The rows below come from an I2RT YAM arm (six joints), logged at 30 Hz.
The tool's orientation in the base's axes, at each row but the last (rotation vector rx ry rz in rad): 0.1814 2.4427 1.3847; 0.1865 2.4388 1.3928; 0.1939 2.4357 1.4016; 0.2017 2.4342 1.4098; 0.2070 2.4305 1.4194; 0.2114 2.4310 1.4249; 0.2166 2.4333 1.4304; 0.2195 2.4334 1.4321; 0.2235 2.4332 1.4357; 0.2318 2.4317 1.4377; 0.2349 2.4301 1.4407; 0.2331 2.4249 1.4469
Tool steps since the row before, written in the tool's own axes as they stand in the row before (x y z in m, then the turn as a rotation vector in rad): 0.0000 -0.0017 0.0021 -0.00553 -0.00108 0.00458; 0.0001 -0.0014 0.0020 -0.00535 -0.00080 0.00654; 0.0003 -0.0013 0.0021 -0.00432 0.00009 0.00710; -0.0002 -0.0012 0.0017 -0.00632 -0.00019 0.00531; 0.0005 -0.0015 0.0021 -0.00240 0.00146 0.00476; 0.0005 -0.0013 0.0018 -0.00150 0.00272 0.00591; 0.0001 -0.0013 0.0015 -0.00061 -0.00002 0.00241; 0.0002 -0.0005 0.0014 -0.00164 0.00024 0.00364; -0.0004 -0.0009 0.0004 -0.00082 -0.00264 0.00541; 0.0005 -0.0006 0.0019 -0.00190 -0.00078 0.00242; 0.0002 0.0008 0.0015 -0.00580 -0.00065 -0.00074; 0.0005 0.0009 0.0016 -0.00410 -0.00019 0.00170
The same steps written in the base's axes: 0.0008 0.0008 -0.0024 0.00681 0.00167 -0.00189; 0.0007 0.0009 -0.0022 0.00730 0.00346 -0.00261; 0.0005 0.0011 -0.0022 0.00648 0.00465 -0.00232; 0.0008 0.0007 -0.0018 0.00776 0.00249 -0.00133; 0.0003 0.0011 -0.0024 0.00383 0.00396 -0.00043; 0.0002 0.0010 -0.0020 0.00334 0.00578 -0.00003; 0.0004 0.0006 -0.0018 0.00139 0.00180 -0.00100; 0.0003 0.0010 -0.0011 0.00277 0.00265 -0.00114; 0.0005 -0.0002 -0.0009 0.00266 0.00295 -0.00460; 0.0002 0.0014 -0.0015 0.00262 0.00107 -0.00143; 0.0003 0.0017 0.0000 0.00521 -0.00262 0.00079; 0.0001 0.0019 0.0000 0.00444 0.00012 -0.00019
